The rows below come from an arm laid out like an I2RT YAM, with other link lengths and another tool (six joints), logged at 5 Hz.
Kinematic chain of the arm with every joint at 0, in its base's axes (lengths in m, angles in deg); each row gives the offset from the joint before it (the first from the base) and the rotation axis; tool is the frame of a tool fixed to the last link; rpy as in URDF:
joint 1: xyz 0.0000 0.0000 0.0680 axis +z
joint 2: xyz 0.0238 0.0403 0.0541 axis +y
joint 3: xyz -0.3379 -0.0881 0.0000 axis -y
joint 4: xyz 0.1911 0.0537 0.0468 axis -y
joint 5: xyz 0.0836 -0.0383 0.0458 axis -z
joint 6: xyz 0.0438 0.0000 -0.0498 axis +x
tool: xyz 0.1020 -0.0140 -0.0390 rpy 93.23 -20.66 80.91
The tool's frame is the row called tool.
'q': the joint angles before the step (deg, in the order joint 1, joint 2, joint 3, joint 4, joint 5, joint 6). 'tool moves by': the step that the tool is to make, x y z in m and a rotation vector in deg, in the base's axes. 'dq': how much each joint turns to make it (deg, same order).
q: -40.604 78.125 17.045 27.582 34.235 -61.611
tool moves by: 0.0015 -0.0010 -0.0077 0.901 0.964 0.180
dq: -0.031 1.961 -0.914 1.605 -0.206 -0.087
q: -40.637 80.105 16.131 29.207 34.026 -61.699
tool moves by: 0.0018 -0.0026 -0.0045 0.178 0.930 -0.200
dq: -0.012 2.023 -0.536 1.926 0.424 -0.335
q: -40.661 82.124 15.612 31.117 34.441 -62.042
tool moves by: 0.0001 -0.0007 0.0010 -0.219 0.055 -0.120
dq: -0.033 0.041 0.145 0.076 0.188 -0.139
